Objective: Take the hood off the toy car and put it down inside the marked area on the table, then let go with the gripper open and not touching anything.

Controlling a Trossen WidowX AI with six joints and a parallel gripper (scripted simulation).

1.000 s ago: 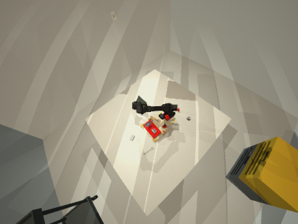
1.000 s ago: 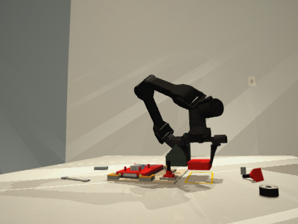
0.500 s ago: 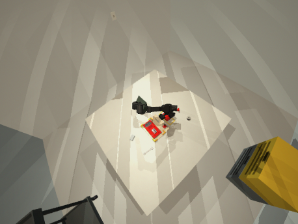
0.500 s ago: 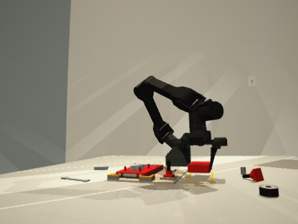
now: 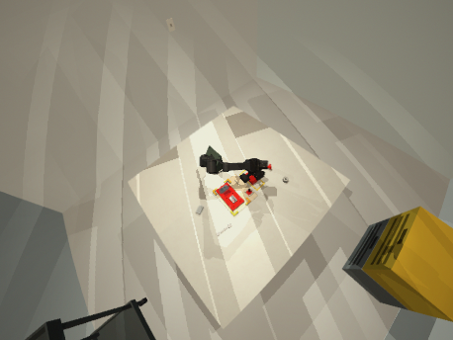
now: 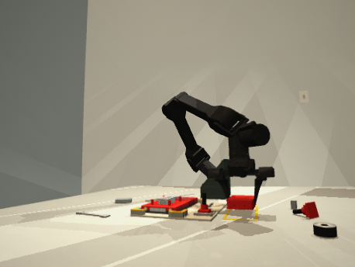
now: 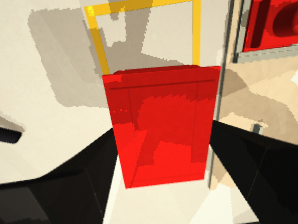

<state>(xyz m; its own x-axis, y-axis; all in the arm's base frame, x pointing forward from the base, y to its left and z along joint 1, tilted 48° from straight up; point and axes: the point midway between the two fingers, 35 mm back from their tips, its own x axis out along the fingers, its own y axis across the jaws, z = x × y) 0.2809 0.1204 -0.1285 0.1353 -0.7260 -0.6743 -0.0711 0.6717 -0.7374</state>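
Now: gripper tip 70 mm short of the black post, 90 mm to the left of it and 10 mm below it. The rest, counted from my gripper tip: black wheel: 160 mm ahead, 190 mm to the left, 20 mm below; then red hood: 10 mm above; then grey bar: 190 mm ahead, 380 mm to the right, 20 mm below.
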